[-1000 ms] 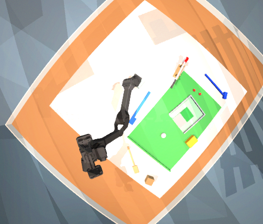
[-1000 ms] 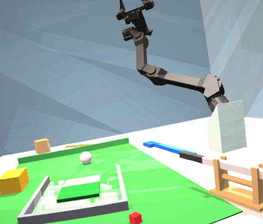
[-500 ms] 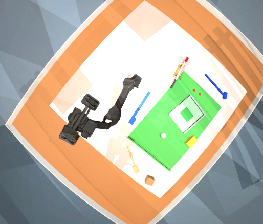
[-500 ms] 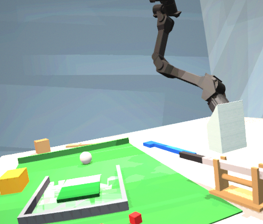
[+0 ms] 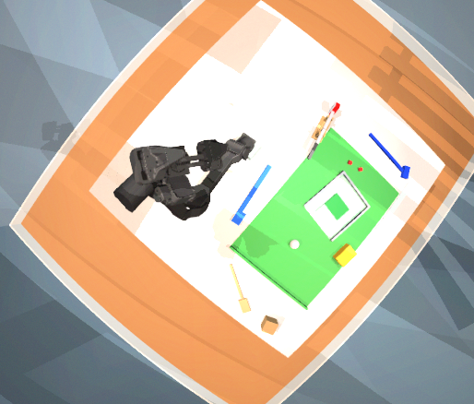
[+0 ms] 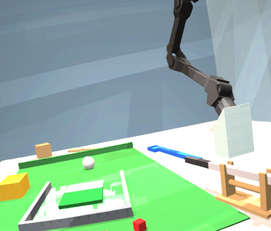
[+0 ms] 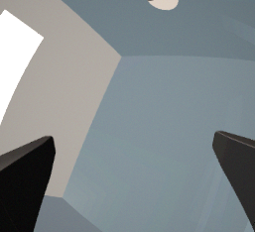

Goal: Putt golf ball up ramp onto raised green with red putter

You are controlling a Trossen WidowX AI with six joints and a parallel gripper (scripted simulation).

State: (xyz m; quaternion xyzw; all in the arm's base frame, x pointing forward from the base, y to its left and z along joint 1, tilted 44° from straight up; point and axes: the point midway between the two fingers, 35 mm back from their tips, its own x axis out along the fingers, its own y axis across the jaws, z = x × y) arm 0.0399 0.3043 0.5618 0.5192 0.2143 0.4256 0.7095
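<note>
The red putter lies 230 mm ahead of my gripper tip, 420 mm to the left of it and 700 mm below it. Also, from my gripper tip: tan cube: 580 mm ahead, 450 mm to the right, 730 mm below; then wooden stand: 230 mm ahead, 430 mm to the left, 730 mm below; then white golf ball: 430 mm ahead, 70 mm to the right, 740 mm below.
</note>
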